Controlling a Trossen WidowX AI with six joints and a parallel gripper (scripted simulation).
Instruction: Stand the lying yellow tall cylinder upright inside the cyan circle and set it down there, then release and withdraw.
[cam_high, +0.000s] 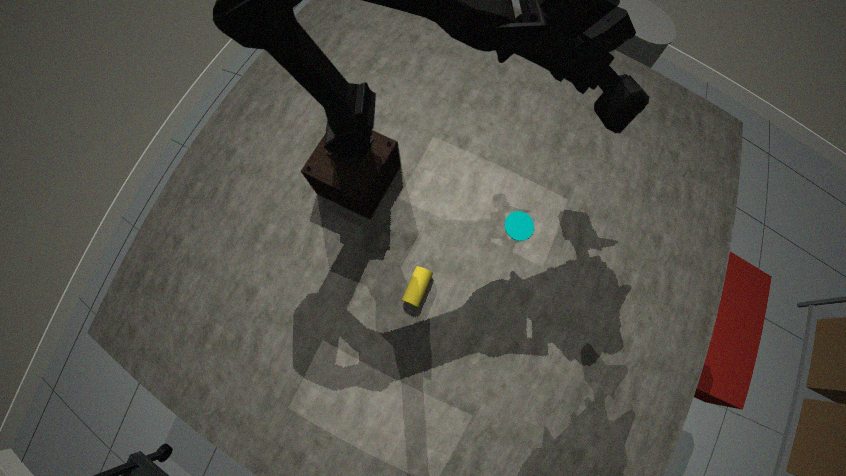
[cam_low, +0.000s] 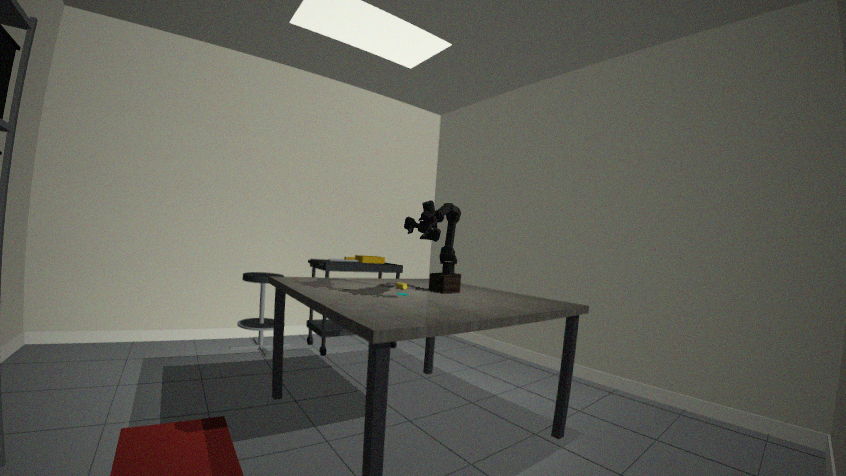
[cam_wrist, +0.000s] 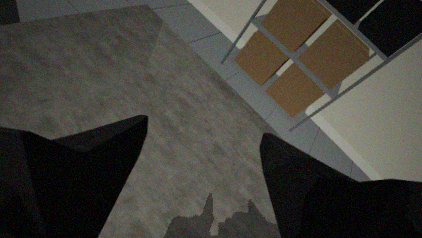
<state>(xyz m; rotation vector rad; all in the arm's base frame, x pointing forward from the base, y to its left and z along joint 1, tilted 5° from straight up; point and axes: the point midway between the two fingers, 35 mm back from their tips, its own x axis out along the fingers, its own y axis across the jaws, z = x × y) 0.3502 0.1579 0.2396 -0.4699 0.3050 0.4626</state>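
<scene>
Right now my gripper tip is 19 cm past the yellow cylinder, 33 cm to the left of it and 28 cm above it. Round my gripper tip: cyan circle (6 cm behind, 14 cm to the right, 30 cm below).
</scene>
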